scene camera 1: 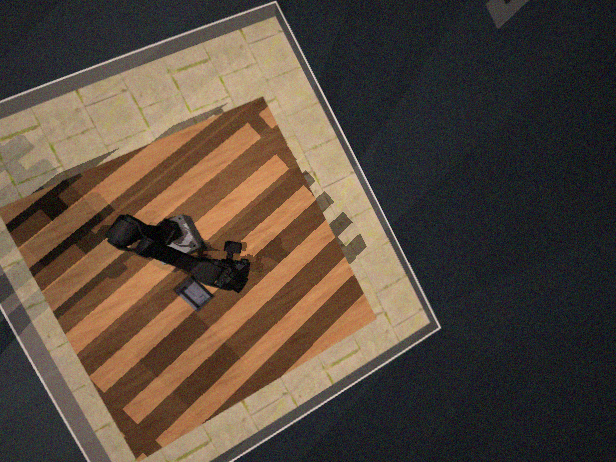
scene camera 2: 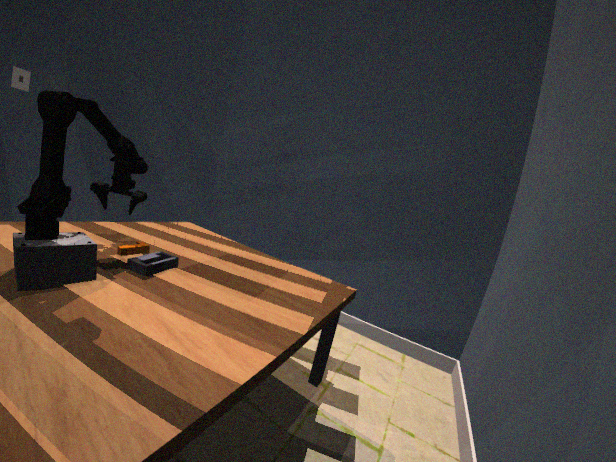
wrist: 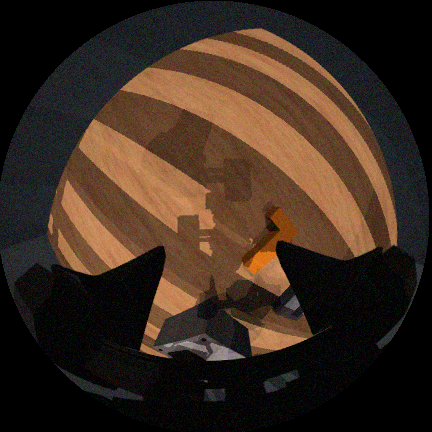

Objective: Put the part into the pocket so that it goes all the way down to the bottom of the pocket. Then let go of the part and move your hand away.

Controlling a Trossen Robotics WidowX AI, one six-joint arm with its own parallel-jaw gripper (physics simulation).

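Places are measured from the arm's base along level axes (x ahead, y left, z up), in metres.
Where they show: gripper, fingertip midpoint: (scene camera 2: pixel 117 212) (wrist: pixel 221 249); arm's base, link origin: (scene camera 1: pixel 173 231) (scene camera 2: pixel 41 237) (wrist: pixel 186 357).
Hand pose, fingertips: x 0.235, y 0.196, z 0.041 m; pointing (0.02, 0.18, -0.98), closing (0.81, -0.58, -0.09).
Each offset is from my fingertips to the top centre of the thing. Level surfaces: height alone.
The orange L-shaped part @[0.039 m ahead, 0.075 m right, 0.116 m down] (scene camera 2: pixel 133 248) (wrist: pixel 285 231) lies flat on the table near the pocket block; in scene camera 1 the arm hides it. The dark grey block with the pocket @[0.054 m ahead, 0.261 m right, 0.109 m down] (scene camera 1: pixel 187 299) (scene camera 2: pixel 145 268) sits on the table beside the arm's base. A corner of the block (wrist: pixel 290 303) also shows in the wrist view, partly behind the right finger. My gripper (scene camera 2: pixel 118 211) (wrist: pixel 221 249) is open and empty, pointing down high above the table. In the wrist view the part is close to the right fingertip, off the middle between the fingers.
The arm's grey base box (scene camera 1: pixel 192 241) (scene camera 2: pixel 55 265) (wrist: pixel 227 327) stands close to the block and the part. The striped wooden table @[0.146 m down] (scene camera 1: pixel 280 300) (scene camera 2: pixel 225 350) carries shadows of the arm. The table's edge and a leg (scene camera 2: pixel 325 350) show in scene camera 2.
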